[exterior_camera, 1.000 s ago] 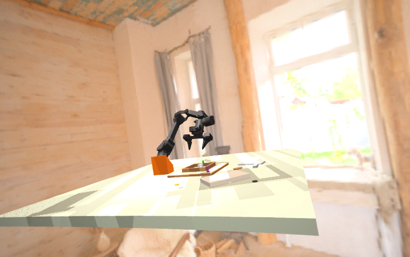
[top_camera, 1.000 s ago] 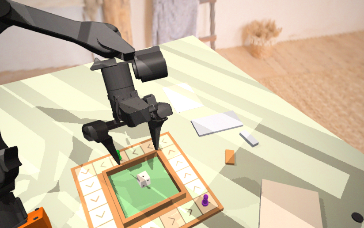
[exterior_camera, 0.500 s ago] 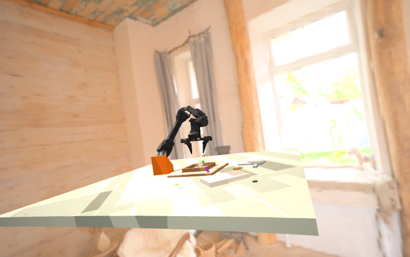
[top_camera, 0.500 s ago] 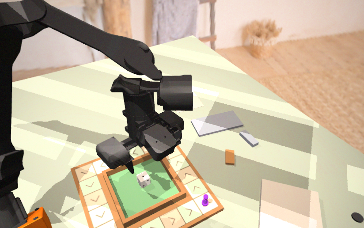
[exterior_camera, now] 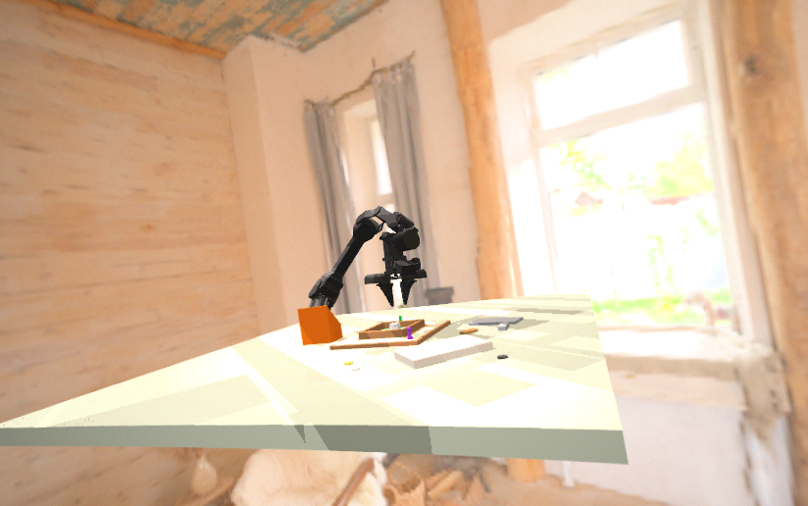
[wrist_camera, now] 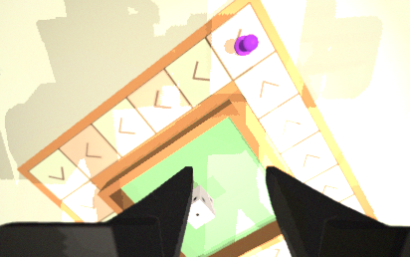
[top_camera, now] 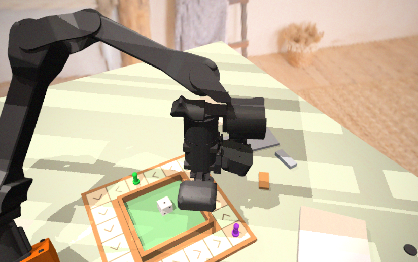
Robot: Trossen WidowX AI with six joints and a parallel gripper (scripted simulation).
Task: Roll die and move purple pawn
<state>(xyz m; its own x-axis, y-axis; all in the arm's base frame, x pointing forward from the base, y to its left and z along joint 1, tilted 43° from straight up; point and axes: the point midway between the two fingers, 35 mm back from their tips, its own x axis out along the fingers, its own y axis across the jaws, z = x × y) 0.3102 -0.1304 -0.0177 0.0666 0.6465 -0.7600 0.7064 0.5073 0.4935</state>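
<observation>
Now: gripper tip 40 mm short of the purple pawn, 70 mm to the left of it and 70 mm above it. From my gripper tip the other things lie so: green pawn 50 mm behind, 180 mm to the left, 70 mm below; then green tray 50 mm behind, 70 mm to the left, 90 mm below; then white die 40 mm behind, 70 mm to the left, 70 mm below.
</observation>
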